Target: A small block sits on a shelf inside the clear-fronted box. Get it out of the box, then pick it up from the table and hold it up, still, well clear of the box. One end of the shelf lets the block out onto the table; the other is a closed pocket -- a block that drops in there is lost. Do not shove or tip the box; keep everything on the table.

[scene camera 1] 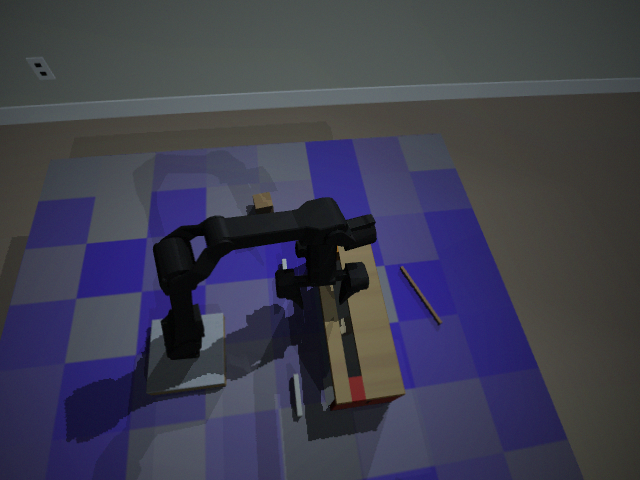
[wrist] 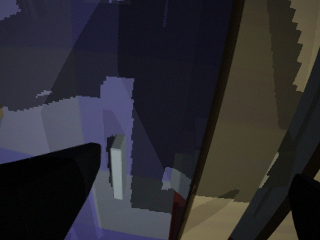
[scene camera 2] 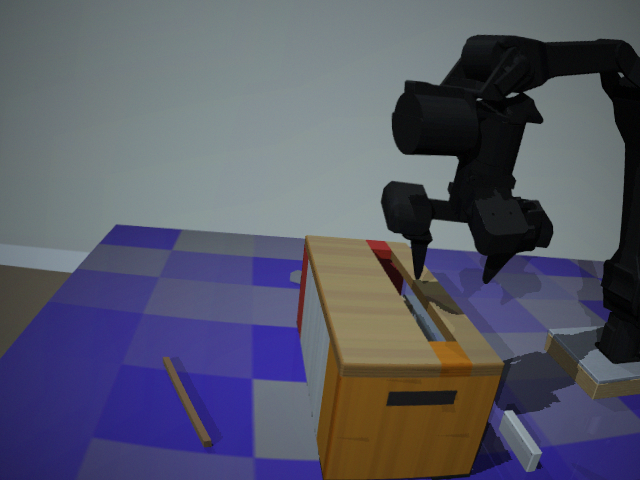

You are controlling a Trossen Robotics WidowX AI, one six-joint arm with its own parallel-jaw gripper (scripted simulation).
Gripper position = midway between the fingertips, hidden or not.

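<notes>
A long wooden box point(scene camera 2: 386, 387) is here, and I see the long wooden box in scene camera 1 point(scene camera 1: 362, 368) and in the wrist view point(wrist: 250, 90) as well. There is a thin wooden stick point(scene camera 2: 201, 432), and in the wrist view the thin wooden stick is out of frame. My gripper point(scene camera 2: 451, 279) is visible too, and my gripper also shows in scene camera 1 point(scene camera 1: 321, 305) and in the wrist view point(wrist: 200, 172).
</notes>
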